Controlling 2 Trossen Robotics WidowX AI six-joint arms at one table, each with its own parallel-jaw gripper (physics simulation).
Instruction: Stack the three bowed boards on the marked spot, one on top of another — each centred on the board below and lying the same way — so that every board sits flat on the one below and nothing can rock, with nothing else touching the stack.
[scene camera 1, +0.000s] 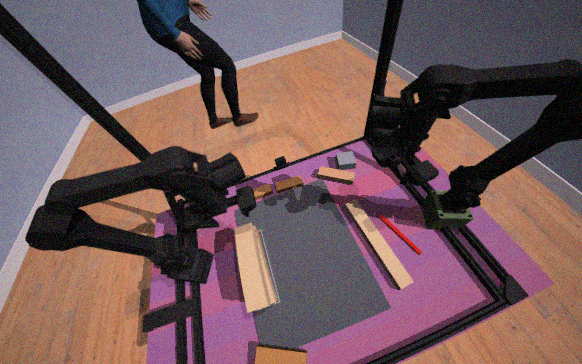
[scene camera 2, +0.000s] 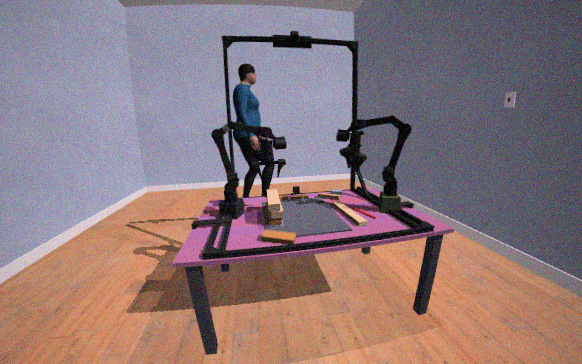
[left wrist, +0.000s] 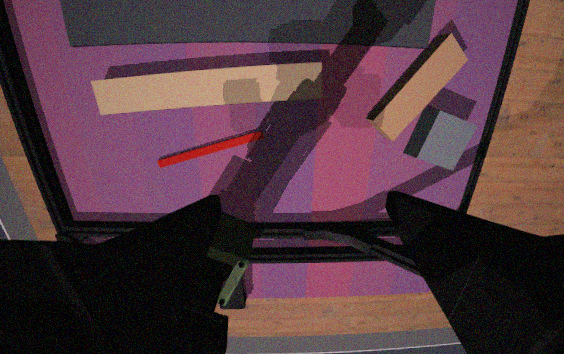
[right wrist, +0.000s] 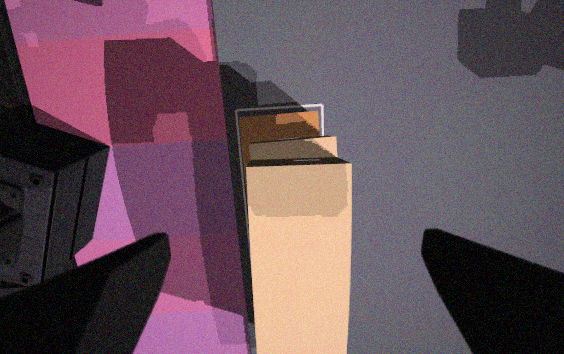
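Pixels of known places: left gripper, fingertip midpoint: (scene camera 1: 390, 171) (scene camera 2: 352, 169) (left wrist: 303, 201); right gripper, fingertip midpoint: (scene camera 1: 233, 220) (scene camera 2: 269, 178) (right wrist: 296, 243); left arm's base, link origin: (scene camera 1: 451, 203) (scene camera 2: 390, 194) (left wrist: 204, 274); right arm's base, link origin: (scene camera 1: 184, 262) (scene camera 2: 231, 201).
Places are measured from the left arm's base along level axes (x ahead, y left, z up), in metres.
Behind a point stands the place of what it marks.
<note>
Three boards stand stacked inside a thin white outline (right wrist: 322, 120) {z -0.086, x 0.630, y 0.103 m} on the left of the grey mat. The top board (scene camera 1: 252, 270) {z 0.042, x 0.590, y 0.253 m} (scene camera 2: 273, 198) {z 0.038, x 0.581, y 0.295 m} (right wrist: 301, 260) {z 0.041, x 0.635, y 0.170 m} is pale, the middle board (right wrist: 322, 146) {z -0.007, x 0.640, y 0.113 m} is pale, and the bottom board (right wrist: 265, 131) {z -0.048, x 0.676, y 0.125 m} is orange. They lie the same way. In the right wrist view their far ends appear stepped; how flat they sit cannot be told. My right gripper (scene camera 1: 224, 212) (scene camera 2: 269, 171) {z 0.099, x 0.659, y 0.133 m} (right wrist: 296, 243) {z 0.099, x 0.659, y 0.133 m} is open and empty above the stack, its fingers clear of both sides. My left gripper (scene camera 1: 403, 165) (scene camera 2: 353, 159) {z 0.129, x 0.214, y -0.028 m} (left wrist: 303, 201) {z 0.129, x 0.214, y -0.028 m} is open and empty, high at the right.
A long pale board (scene camera 1: 380, 245) {z -0.070, x 0.217, y 0.123 m} (scene camera 2: 350, 213) {z -0.071, x 0.215, y 0.144 m} (left wrist: 190, 90) {z -0.070, x 0.218, y 0.118 m} and a red stick (scene camera 1: 400, 235) {z -0.087, x 0.144, y 0.080 m} (left wrist: 210, 149) {z -0.086, x 0.148, y 0.069 m} lie right of the mat. A tan block (scene camera 1: 336, 175) {z -0.066, x 0.358, y -0.154 m}, a grey block (scene camera 1: 346, 160) {z -0.057, x 0.316, y -0.226 m} and two orange blocks (scene camera 1: 289, 183) {z -0.071, x 0.550, y -0.114 m} (scene camera 1: 262, 191) {z -0.069, x 0.659, y -0.070 m} lie at the back. Another orange block (scene camera 2: 278, 236) {z -0.067, x 0.499, y 0.471 m} lies in front.
</note>
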